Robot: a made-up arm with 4 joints. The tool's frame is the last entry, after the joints.
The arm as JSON. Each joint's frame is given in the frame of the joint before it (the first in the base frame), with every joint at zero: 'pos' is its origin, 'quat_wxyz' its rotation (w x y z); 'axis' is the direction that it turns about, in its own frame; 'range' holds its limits. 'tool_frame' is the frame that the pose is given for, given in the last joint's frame.
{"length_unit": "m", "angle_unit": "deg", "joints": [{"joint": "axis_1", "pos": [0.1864, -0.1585, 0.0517], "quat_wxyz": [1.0, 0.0, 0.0, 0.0], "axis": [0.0, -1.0, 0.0], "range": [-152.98, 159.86]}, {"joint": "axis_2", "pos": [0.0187, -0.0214, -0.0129], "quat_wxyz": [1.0, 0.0, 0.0, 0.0], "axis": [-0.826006, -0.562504, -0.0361], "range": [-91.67, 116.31]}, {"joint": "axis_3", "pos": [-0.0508, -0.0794, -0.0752], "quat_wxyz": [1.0, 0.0, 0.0, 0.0], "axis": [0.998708, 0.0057, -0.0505], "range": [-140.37, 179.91]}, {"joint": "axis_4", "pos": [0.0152, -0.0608, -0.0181], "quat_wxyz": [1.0, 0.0, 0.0, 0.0], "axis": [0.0, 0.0, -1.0], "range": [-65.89, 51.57]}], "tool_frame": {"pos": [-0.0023, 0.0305, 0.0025], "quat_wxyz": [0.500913, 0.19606, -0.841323, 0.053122]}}
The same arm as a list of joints. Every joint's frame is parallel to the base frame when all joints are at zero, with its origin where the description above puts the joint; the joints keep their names.
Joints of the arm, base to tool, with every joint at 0 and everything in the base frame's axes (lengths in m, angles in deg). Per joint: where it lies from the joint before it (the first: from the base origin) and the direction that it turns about. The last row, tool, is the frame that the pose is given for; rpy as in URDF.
axis_1: axis 0 -1 0 origin 0.1864 -0.1585 0.0517
axis_2: axis -0.826006 -0.562504 -0.0361 origin 0.0187 -0.0214 -0.0129
axis_3: axis 0.998708 0.0057 -0.0505 origin -0.0508 -0.0794 -0.0752
axis_4: axis 0 0 -1 origin 0.0152 -0.0608 -0.0181
tool: origin -0.0023 0.0305 0.0025 rpy 167.74 -59.73 -146.71
Joint limits (deg, base to tool): -152.98..159.86 -91.67..116.31 -140.37..179.91 -65.89..51.57

